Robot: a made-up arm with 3 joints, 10 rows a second.
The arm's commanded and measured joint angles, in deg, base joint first. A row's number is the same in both.
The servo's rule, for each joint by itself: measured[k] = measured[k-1] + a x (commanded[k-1-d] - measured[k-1]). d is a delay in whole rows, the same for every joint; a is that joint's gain. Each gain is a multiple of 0.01, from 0.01 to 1. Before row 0 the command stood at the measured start. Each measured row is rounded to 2 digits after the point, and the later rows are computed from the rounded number. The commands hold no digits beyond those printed.
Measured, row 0:
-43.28 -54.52 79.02
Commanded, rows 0 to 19:
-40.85 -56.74 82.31
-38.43 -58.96 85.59
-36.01 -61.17 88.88
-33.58 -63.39 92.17
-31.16 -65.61 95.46
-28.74 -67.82 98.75
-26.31 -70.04 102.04
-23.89 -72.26 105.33
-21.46 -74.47 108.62
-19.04 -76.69 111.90
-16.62 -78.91 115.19
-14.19 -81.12 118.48
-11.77 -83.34 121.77
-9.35 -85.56 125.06
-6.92 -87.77 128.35
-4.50 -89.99 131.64
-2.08 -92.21 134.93
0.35 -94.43 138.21
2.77 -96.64 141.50
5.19 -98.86 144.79
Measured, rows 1 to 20:
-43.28 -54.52 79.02
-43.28 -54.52 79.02
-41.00 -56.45 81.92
-38.58 -58.63 85.15
-36.16 -60.84 88.43
-33.73 -63.06 91.72
-31.31 -65.28 95.01
-28.89 -67.49 98.30
-26.46 -69.71 101.59
-24.04 -71.93 104.88
-21.61 -74.14 108.17
-19.19 -76.36 111.45
-16.77 -78.58 114.74
-14.34 -80.79 118.03
-11.92 -83.01 121.32
-9.50 -85.23 124.61
-7.07 -87.44 127.90
-4.65 -89.66 131.19
-2.23 -91.88 134.48
0.20 -94.10 137.76
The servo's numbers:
d 2
a 0.94 0.87 0.88

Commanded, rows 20 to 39:
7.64 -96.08 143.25
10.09 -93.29 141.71
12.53 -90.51 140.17
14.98 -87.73 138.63
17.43 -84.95 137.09
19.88 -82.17 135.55
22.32 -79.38 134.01
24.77 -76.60 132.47
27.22 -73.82 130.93
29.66 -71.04 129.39
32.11 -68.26 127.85
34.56 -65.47 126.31
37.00 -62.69 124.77
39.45 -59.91 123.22
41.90 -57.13 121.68
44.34 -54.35 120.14
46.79 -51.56 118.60
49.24 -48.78 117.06
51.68 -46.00 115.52
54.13 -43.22 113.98
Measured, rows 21 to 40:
2.62 -96.31 141.05
5.04 -98.53 144.34
7.48 -96.40 143.38
9.93 -93.69 141.91
12.37 -90.92 140.38
14.82 -88.14 138.84
17.27 -85.36 137.30
19.72 -82.58 135.76
22.16 -79.80 134.22
24.61 -77.02 132.68
27.06 -74.24 131.14
29.50 -71.46 129.60
31.95 -68.68 128.06
34.40 -65.89 126.52
36.84 -63.11 124.98
39.29 -60.33 123.43
41.74 -57.55 121.89
44.18 -54.77 120.35
46.63 -51.98 118.81
49.08 -49.20 117.27

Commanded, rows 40 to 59:
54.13 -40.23 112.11
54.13 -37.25 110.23
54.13 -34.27 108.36
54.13 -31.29 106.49
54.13 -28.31 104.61
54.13 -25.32 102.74
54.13 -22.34 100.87
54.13 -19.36 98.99
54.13 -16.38 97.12
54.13 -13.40 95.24
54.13 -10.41 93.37
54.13 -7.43 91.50
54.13 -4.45 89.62
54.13 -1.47 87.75
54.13 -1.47 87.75
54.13 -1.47 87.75
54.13 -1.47 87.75
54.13 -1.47 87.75
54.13 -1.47 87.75
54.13 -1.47 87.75
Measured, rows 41 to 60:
51.52 -46.42 115.73
53.97 -43.64 114.19
54.12 -40.67 112.36
54.13 -37.69 110.49
54.13 -34.71 108.62
54.13 -31.73 106.75
54.13 -28.75 104.87
54.13 -25.77 103.00
54.13 -22.79 101.13
54.13 -19.81 99.25
54.13 -16.83 97.38
54.13 -13.85 95.50
54.13 -10.86 93.63
54.13 -7.88 91.76
54.13 -4.90 89.88
54.13 -1.92 88.01
54.13 -1.53 87.78
54.13 -1.48 87.75
54.13 -1.47 87.75
54.13 -1.47 87.75

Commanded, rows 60 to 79:
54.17 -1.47 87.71
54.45 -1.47 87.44
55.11 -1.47 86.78
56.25 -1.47 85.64
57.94 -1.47 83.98
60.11 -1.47 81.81
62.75 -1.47 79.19
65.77 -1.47 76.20
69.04 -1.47 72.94
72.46 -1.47 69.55
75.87 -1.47 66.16
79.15 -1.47 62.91
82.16 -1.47 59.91
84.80 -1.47 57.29
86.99 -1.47 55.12
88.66 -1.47 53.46
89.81 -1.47 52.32
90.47 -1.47 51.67
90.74 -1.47 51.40
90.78 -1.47 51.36
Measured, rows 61 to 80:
54.13 -1.47 87.75
54.13 -1.47 87.75
54.17 -1.47 87.71
54.43 -1.47 87.47
55.07 -1.47 86.86
56.18 -1.47 85.79
57.83 -1.47 84.20
59.97 -1.47 82.10
62.58 -1.47 79.54
65.58 -1.47 76.60
68.83 -1.47 73.38
72.24 -1.47 70.01
75.65 -1.47 66.62
78.94 -1.47 63.36
81.97 -1.47 60.32
84.63 -1.47 57.65
86.85 -1.47 55.42
88.55 -1.47 53.70
89.73 -1.47 52.49
90.43 -1.47 51.77

